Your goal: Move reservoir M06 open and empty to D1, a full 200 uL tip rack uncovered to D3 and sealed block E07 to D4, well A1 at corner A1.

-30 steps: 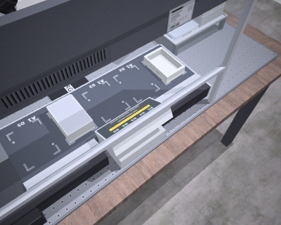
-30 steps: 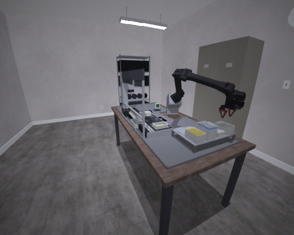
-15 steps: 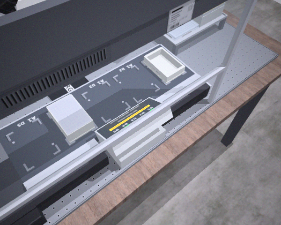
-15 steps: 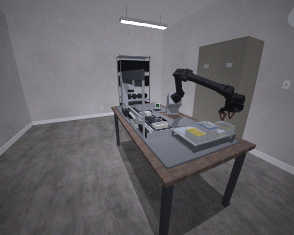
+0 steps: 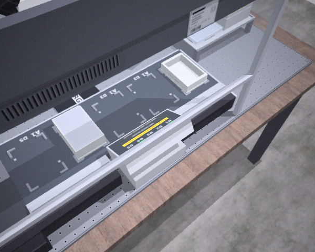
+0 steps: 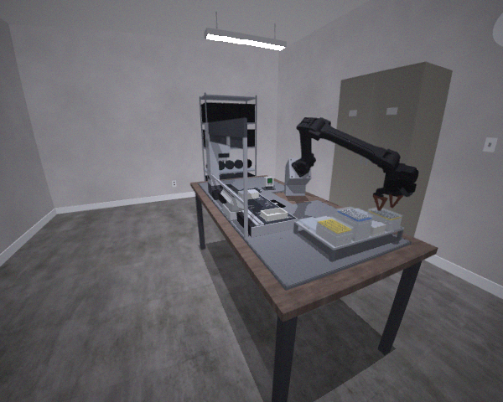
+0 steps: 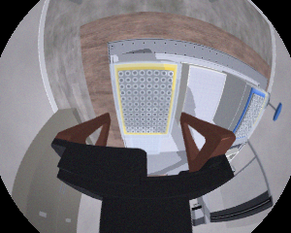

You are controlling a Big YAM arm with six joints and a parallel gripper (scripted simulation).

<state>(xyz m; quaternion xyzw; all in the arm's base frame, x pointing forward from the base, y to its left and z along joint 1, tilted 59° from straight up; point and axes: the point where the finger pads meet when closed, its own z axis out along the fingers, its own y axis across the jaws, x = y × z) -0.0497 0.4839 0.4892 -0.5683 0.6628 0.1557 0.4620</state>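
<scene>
Right now my hand is 5 cm above the yellow tip rack, 1 cm to the left of it and 1 cm short of it. The rest, counted from my hand: clear flat plate 33 cm ahead, 11 cm to the right, 8 cm below; then white one-well reservoir 47 cm ahead, 28 cm to the right, 9 cm below; then shelf 17 cm ahead, 10 cm below, 5 cm to the right.
</scene>
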